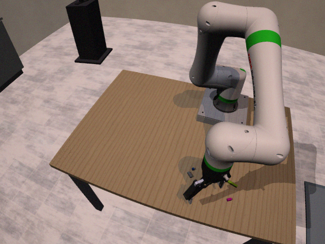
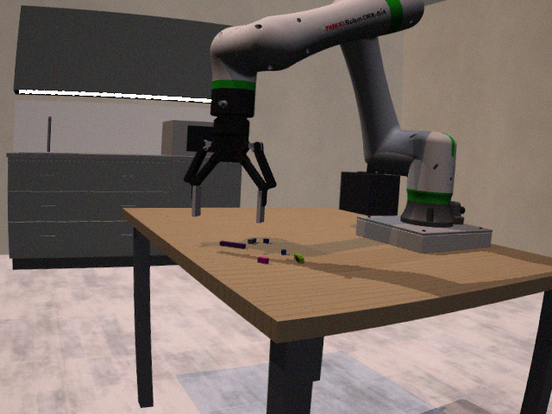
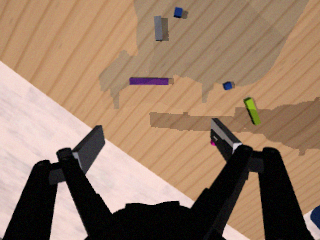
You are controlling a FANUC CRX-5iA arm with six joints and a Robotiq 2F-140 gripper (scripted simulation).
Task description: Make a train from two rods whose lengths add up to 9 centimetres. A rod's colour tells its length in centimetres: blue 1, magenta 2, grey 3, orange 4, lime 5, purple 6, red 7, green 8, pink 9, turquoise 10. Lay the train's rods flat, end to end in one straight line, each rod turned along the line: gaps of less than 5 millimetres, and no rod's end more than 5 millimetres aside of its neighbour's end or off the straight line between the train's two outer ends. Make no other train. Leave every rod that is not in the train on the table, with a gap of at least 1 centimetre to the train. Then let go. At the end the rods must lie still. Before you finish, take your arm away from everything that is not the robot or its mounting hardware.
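The grey rod is 110 mm behind my hand, 70 mm to the right of it and 70 mm below it. Round my hand: purple rod 70 mm below, 40 mm to the right, 40 mm behind; then magenta rod 120 mm to the left, 70 mm below, 20 mm behind; then lime rod 130 mm to the left, 100 mm behind, 70 mm below.
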